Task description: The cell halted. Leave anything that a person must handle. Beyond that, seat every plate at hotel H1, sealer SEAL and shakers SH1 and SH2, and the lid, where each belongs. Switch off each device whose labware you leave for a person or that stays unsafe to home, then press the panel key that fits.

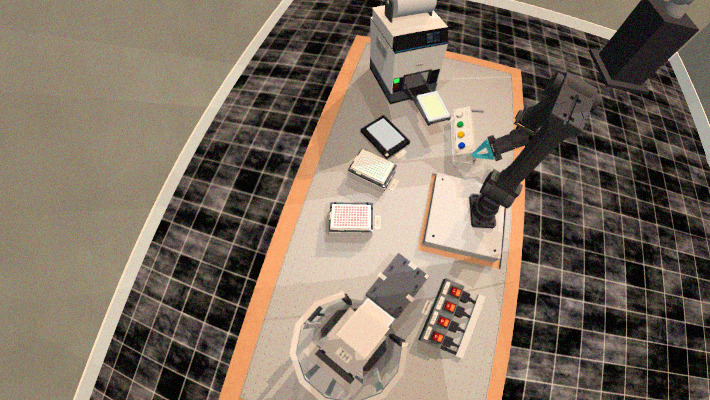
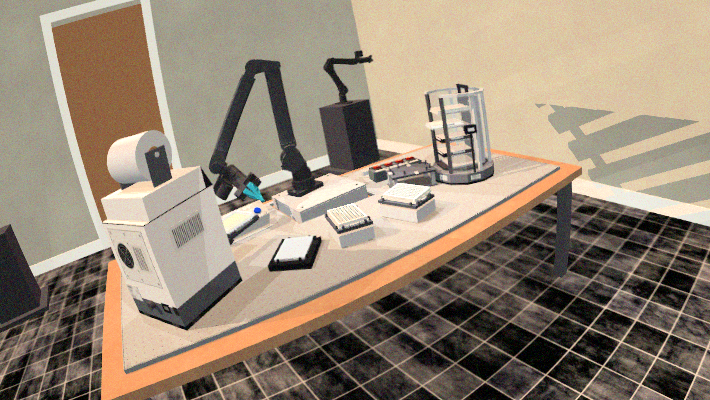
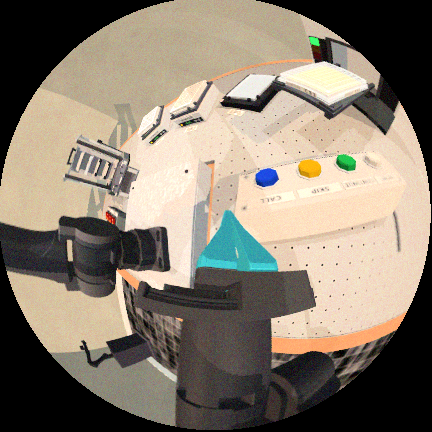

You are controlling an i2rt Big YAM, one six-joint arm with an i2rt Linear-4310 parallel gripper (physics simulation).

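Places are measured from the arm's base along level axes (x ahead, y left, z up), in metres.
Pixels of known places: gripper, between the fingertips: (image 1: 472, 155) (image 2: 263, 201) (image 3: 226, 214); arm's base, origin of its link: (image 1: 481, 211) (image 2: 305, 190) (image 3: 150, 249).
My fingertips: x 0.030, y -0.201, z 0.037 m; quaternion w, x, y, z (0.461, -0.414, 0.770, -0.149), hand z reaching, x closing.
For each thing: its middle in the pictures, then the offset to it from my fingertips. "spot": a spot on its surface instead.
- blue CALL key, middle of its body: (image 3: 266, 178) (image 2: 257, 210) (image 1: 461, 145) 0.031 m ahead, 0.048 m right, 0.011 m down
- key panel, middle of its body: (image 3: 329, 191) (image 2: 238, 223) (image 1: 464, 133) 0.006 m ahead, 0.122 m right, 0.033 m down
- yellowish plate, middle of its body: (image 3: 326, 76) (image 2: 231, 221) (image 1: 432, 105) 0.142 m ahead, 0.194 m right, 0.031 m up
- sealer, middle of its body: (image 2: 160, 220) (image 1: 407, 38) 0.249 m ahead, 0.436 m right, 0.153 m up
- plate with red wells, middle of its body: (image 2: 406, 193) (image 1: 350, 216) (image 3: 148, 119) 0.419 m ahead, 0.257 m left, 0.009 m down
- pale plate, middle of its body: (image 2: 346, 215) (image 3: 188, 95) (image 1: 372, 166) 0.360 m ahead, 0.065 m left, 0.013 m down
- clear lid, middle of its body: (image 2: 294, 248) (image 3: 251, 84) (image 1: 385, 134) 0.318 m ahead, 0.104 m right, 0.051 m down
- hotel, middle of its body: (image 1: 350, 342) (image 2: 458, 130) (image 3: 94, 164) 0.383 m ahead, 0.636 m left, 0.097 m up
- power strip, a spot on its surface: (image 1: 446, 280) spot: 0.103 m ahead, 0.441 m left, 0.036 m down
- dark empty nest plate, middle of its body: (image 1: 397, 285) (image 2: 410, 175) (image 3: 121, 178) 0.259 m ahead, 0.464 m left, 0.037 m down
My gripper (image 1: 475, 154) (image 2: 262, 200) (image 3: 226, 214) is shut and empty, close beside the blue CALL key (image 1: 461, 145) (image 2: 257, 210) (image 3: 267, 177) of the key panel (image 1: 455, 152) (image 3: 320, 220). A yellowish plate (image 1: 433, 106) (image 3: 325, 82) sits on the tray in front of the sealer (image 1: 410, 55) (image 2: 165, 240), whose green light shows. A plate with red wells (image 1: 351, 217) (image 2: 406, 192) and a pale plate (image 1: 373, 167) (image 2: 348, 215) sit on two shakers. A clear lid (image 1: 385, 133) (image 2: 295, 248) lies on a black holder. The hotel (image 1: 297, 340) (image 2: 443, 137) (image 3: 92, 165) holds items on its shelves.
A power strip (image 1: 446, 280) with several red-lit switches (image 1: 450, 307) stands near the hotel. A dark empty nest plate (image 1: 397, 286) lies in front of the hotel. The white base plate (image 1: 450, 215) (image 2: 320, 200) carries my arm. A second arm stands on a dark pedestal (image 1: 645, 45) (image 2: 349, 132) beyond the table.
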